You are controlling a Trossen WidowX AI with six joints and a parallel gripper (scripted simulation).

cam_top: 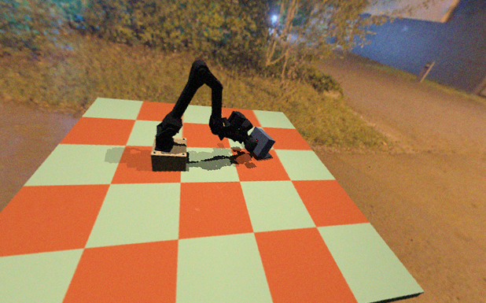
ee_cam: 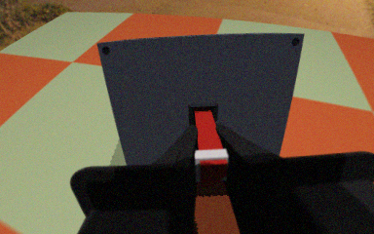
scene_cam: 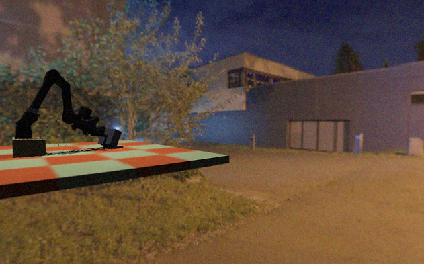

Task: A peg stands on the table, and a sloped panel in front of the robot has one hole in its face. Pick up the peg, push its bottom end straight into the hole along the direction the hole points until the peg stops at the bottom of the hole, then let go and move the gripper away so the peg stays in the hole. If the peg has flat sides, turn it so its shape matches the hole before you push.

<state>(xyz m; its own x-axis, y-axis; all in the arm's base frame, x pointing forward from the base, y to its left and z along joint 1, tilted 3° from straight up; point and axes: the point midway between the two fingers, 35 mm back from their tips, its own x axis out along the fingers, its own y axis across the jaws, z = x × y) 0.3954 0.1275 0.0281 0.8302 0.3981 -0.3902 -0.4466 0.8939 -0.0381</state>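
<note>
Now: gripper tip 10 mm past the peg, 10 mm to the left of it and 10 mm below it. The rest, counted from my gripper tip: dark sloped panel: 30 mm ahead, 20 mm to the left, 20 mm below.
</note>
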